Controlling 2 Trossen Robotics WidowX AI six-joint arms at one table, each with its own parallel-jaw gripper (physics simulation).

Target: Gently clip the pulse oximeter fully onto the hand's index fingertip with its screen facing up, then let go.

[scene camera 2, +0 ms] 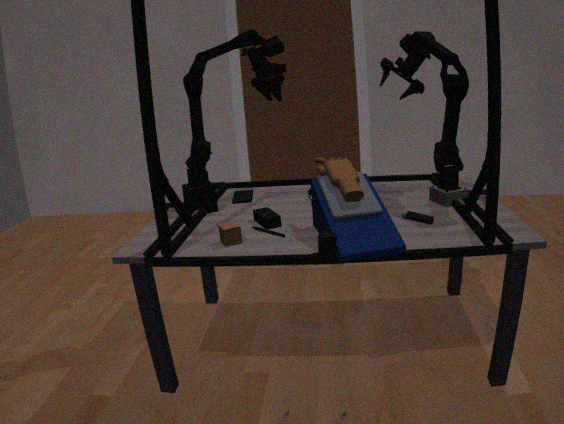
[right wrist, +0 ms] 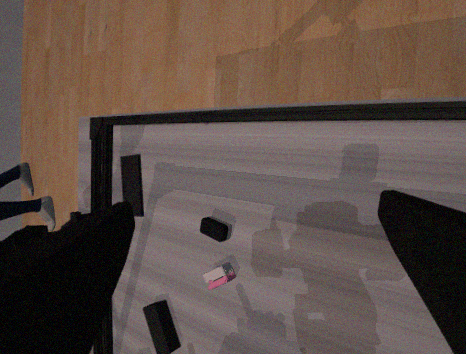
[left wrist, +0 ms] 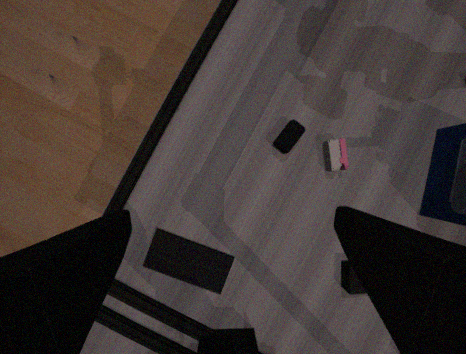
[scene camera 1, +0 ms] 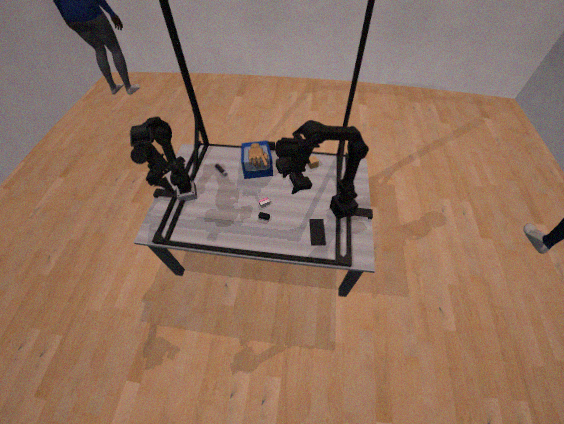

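Where they show: left gripper, fingertip midpoint: (scene camera 2: 275, 101) (left wrist: 234, 218) (scene camera 1: 288, 185); right gripper, fingertip midpoint: (scene camera 2: 390, 92) (right wrist: 256, 208) (scene camera 1: 180, 188); left arm's base at its link origin: (scene camera 2: 198, 184) (scene camera 1: 345, 200); right arm's base at its link origin: (scene camera 2: 448, 187) (scene camera 1: 185, 188).
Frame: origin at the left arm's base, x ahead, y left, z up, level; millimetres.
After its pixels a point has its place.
Observation:
A small white and pink clip-like block with a dark end, apparently the pulse oximeter (scene camera 1: 264, 202) {z -64, x 374, y -188 mm} (left wrist: 335, 155) {z -64, x 369, y -192 mm} (right wrist: 216, 274) {z -64, x 380, y -193 mm}, lies on the table. The tan hand (scene camera 1: 258, 155) {z 95, x 330, y -379 mm} (scene camera 2: 344, 174) {z 68, x 321, y -460 mm} rests on a grey pad on the blue sloped stand (scene camera 1: 257, 174) {z -64, x 345, y -394 mm} (scene camera 2: 370, 241) {z -60, x 276, y -654 mm} (left wrist: 440, 170) {z -63, x 342, y -393 mm}, with nothing seen clipped on its fingers. My left gripper (scene camera 2: 275, 99) {z 261, x 317, y 0 mm} (left wrist: 234, 218) {z 261, x 317, y 0 mm} is open and empty, pointing down high over the table, apart from the oximeter. My right gripper (scene camera 2: 392, 91) {z 270, x 725, y -144 mm} (right wrist: 256, 208) {z 270, x 725, y -144 mm} is open and empty, high above the table at the right in scene camera 2.
A black rounded box (scene camera 1: 264, 216) {z -65, x 404, y -104 mm} (left wrist: 289, 136) {z -62, x 402, y -110 mm} (right wrist: 215, 229) {z -62, x 417, y -115 mm} lies near the oximeter. A dark flat rectangle (scene camera 1: 317, 232) {z -87, x 183, y 74 mm} (scene camera 2: 243, 196) {z -87, x 179, y 53 mm}, a black block (scene camera 2: 267, 217) {z -60, x 133, y -319 mm} (right wrist: 161, 326) {z -61, x 172, y -266 mm}, a pen (scene camera 2: 269, 231) {z -88, x 120, y -363 mm}, a wooden cube (scene camera 1: 313, 162) {z -47, x 10, y -345 mm} (scene camera 2: 230, 234) {z -62, x -5, y -392 mm} and a dark cylinder (scene camera 1: 220, 169) {z -73, x 537, y -525 mm} (scene camera 2: 419, 217) {z -77, x 528, y -545 mm} also lie on the table.

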